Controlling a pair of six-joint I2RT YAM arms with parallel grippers.
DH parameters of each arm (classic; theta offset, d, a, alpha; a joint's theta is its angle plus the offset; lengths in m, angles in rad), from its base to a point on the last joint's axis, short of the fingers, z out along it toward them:
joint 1: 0 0.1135 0.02 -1.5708
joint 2: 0 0 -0.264 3.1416
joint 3: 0.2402 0 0.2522 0
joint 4: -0.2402 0 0.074 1.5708
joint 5: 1.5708 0 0 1.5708
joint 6: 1.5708 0.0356 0 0
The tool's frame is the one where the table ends.
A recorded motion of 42 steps. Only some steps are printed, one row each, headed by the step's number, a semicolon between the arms.
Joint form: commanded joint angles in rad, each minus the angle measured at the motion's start. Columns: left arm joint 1, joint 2, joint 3, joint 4, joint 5, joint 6; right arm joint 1, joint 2, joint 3, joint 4, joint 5, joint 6.
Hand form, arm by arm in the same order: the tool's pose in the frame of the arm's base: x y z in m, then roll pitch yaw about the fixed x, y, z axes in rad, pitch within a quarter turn. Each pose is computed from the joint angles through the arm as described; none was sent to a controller.
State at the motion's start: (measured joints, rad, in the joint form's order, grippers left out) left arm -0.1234 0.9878 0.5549 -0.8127 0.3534 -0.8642; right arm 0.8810 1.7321 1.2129 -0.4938 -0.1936 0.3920
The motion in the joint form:
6: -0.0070 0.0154 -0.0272 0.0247 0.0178 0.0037; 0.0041 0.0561 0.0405 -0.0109 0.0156 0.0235
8: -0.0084 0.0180 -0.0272 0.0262 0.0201 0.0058; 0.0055 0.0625 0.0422 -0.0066 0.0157 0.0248
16: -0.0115 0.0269 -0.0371 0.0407 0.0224 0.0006; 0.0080 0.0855 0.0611 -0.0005 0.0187 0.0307
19: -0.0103 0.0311 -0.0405 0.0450 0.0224 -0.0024; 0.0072 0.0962 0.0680 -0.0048 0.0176 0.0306
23: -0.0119 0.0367 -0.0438 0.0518 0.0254 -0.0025; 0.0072 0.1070 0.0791 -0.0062 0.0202 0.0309
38: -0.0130 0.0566 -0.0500 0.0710 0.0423 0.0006; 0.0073 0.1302 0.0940 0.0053 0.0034 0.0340
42: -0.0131 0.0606 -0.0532 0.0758 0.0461 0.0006; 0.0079 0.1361 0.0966 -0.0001 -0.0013 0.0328
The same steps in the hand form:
6: 0.1527 -0.0331 0.1752 -2.6684 -0.0649 -2.4853; 0.2316 0.2931 0.2041 2.7563 0.4136 -2.7053
8: 0.1530 -0.0334 0.1749 -2.6675 -0.0663 -2.4893; 0.2320 0.2944 0.2025 2.7560 0.4128 -2.7051
16: 0.1532 -0.0340 0.1714 -2.6693 -0.0733 -2.4884; 0.2350 0.2994 0.2002 2.7552 0.4135 -2.7095
19: 0.1534 -0.0338 0.1700 -2.6719 -0.0770 -2.4843; 0.2363 0.3005 0.1982 2.7582 0.4059 -2.7085
23: 0.1538 -0.0342 0.1686 -2.6713 -0.0805 -2.4867; 0.2381 0.3026 0.1974 2.7608 0.4058 -2.7090
38: 0.1555 -0.0352 0.1650 -2.6645 -0.0954 -2.4961; 0.2410 0.3072 0.1940 2.7439 0.4011 -2.7097
42: 0.1556 -0.0354 0.1638 -2.6636 -0.0997 -2.4973; 0.2410 0.3078 0.1923 2.7445 0.3919 -2.7055

